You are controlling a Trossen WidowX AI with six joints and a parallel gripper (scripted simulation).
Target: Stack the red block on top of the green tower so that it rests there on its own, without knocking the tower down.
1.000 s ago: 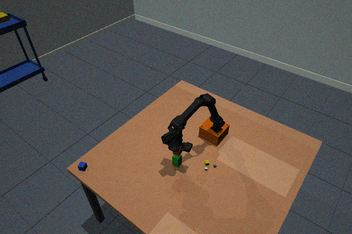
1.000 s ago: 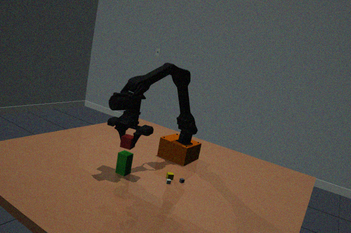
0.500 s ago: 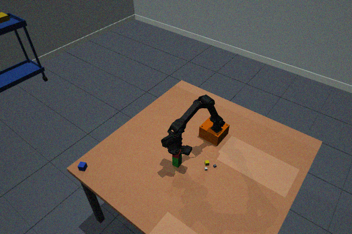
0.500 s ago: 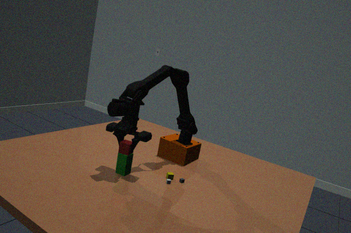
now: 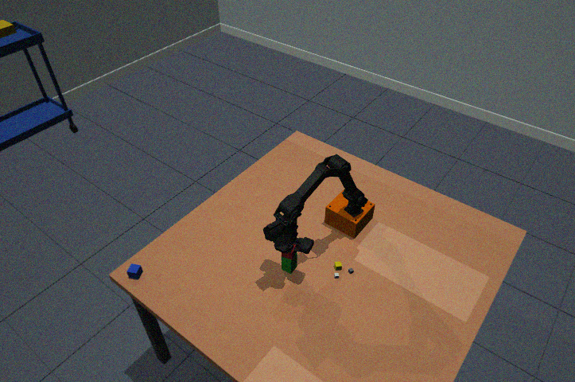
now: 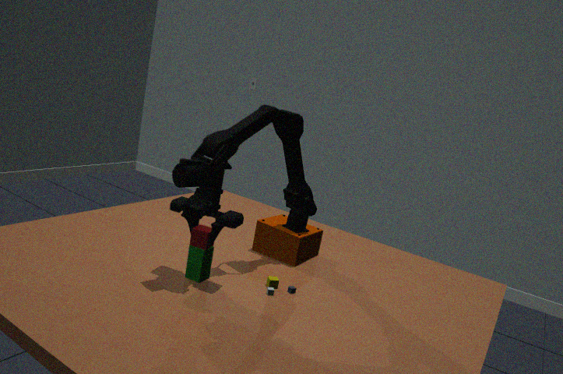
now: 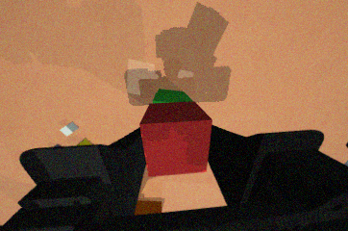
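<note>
Right now the red block is 2 cm above my gripper tip. Also, from my gripper tip: blue cube 50 cm ahead, 39 cm to the right, 8 cm below; small yellow cube 16 cm behind, 13 cm to the left, 9 cm below.
</note>
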